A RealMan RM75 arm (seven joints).
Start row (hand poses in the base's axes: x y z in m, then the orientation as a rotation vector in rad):
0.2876, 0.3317, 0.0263, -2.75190, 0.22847, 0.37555
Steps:
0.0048, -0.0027, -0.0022, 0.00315, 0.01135, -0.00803
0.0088, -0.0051, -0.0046, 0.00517, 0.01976, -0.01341
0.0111, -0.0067, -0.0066, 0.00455, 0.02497, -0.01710
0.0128, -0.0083, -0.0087, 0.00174, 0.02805, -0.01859
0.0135, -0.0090, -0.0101, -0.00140, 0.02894, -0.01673
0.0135, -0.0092, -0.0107, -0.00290, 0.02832, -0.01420
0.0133, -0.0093, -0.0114, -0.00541, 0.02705, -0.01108
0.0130, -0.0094, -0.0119, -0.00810, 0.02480, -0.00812
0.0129, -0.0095, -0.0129, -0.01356, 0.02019, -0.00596
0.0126, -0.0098, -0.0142, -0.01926, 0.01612, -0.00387
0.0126, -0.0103, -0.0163, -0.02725, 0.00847, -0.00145
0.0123, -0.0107, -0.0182, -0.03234, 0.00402, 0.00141
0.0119, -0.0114, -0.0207, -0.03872, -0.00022, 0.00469
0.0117, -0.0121, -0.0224, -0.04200, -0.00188, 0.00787
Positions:
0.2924, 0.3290, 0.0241, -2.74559, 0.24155, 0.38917
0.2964, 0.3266, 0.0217, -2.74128, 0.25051, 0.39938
0.2987, 0.3250, 0.0197, -2.74033, 0.25703, 0.40560
0.3004, 0.3234, 0.0176, -2.74230, 0.26056, 0.40944
0.3011, 0.3227, 0.0162, -2.74567, 0.25906, 0.41115
0.3011, 0.3225, 0.0156, -2.74779, 0.25583, 0.41096
0.3009, 0.3224, 0.0149, -2.75113, 0.25188, 0.41001
0.3006, 0.3223, 0.0144, -2.75474, 0.24794, 0.40767
0.3005, 0.3222, 0.0134, -2.76122, 0.24519, 0.40181
0.3002, 0.3219, 0.0121, -2.76783, 0.24272, 0.39665
0.3002, 0.3214, 0.0100, -2.77722, 0.23945, 0.38655
0.2999, 0.3210, 0.0081, -2.78342, 0.23564, 0.38103
0.2995, 0.3203, 0.0056, -2.79093, 0.23162, 0.37587
0.2993, 0.3196, 0.0039, -2.79504, 0.22761, 0.37434

